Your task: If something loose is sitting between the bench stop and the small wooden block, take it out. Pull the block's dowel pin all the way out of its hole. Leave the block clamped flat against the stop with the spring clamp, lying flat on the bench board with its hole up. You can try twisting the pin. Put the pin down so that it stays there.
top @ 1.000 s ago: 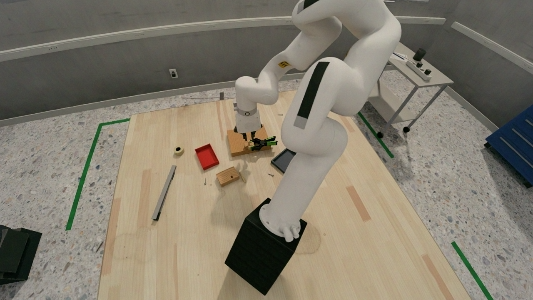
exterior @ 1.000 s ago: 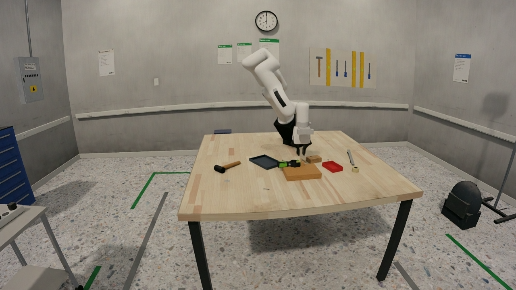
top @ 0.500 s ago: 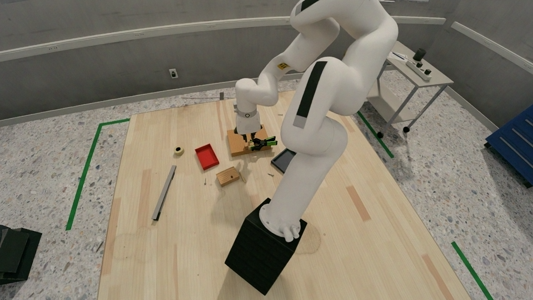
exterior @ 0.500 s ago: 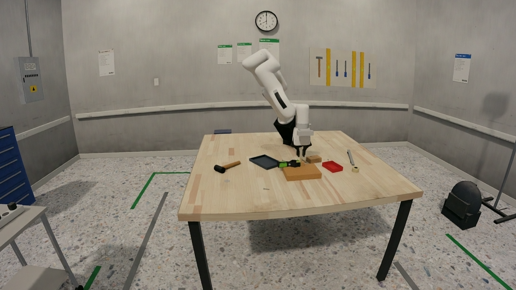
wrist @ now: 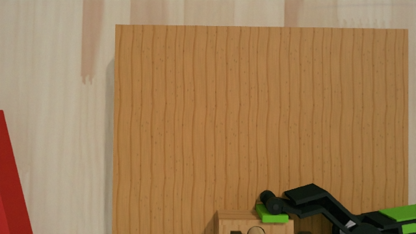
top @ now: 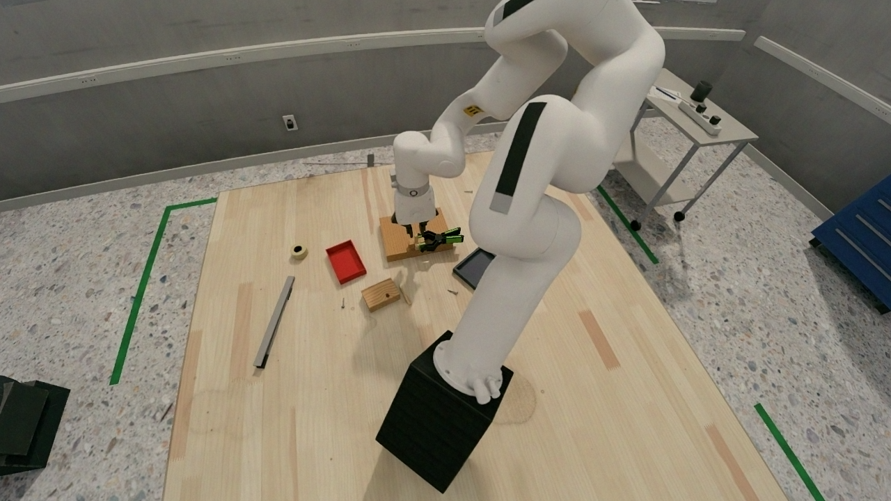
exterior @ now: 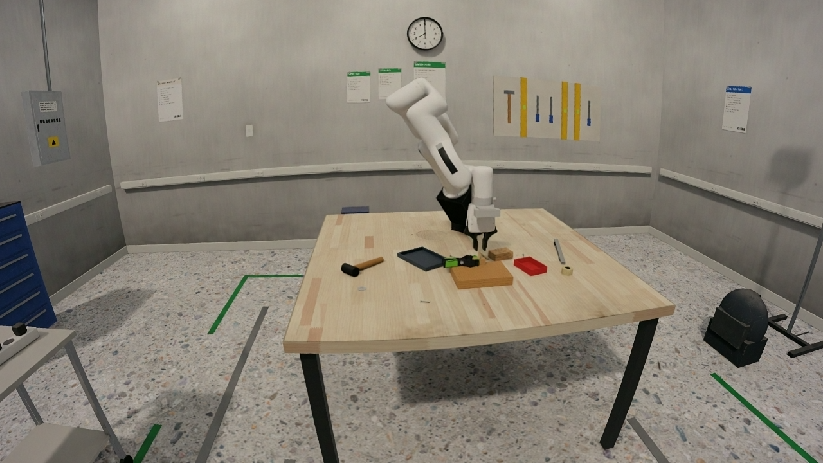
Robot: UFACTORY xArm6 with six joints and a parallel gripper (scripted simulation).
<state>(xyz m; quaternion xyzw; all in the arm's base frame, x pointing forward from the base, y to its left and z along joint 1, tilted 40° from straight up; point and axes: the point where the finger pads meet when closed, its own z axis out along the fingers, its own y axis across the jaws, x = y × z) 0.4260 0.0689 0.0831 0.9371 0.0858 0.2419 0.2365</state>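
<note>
Right now the dowel pin is 5 cm below my hand. From my hand the other things lie so: small wooden block 7 cm below; red tray 21 cm to the left, 10 cm below; thin dowel 14 cm behind, 6 cm to the left, 11 cm below.
</note>
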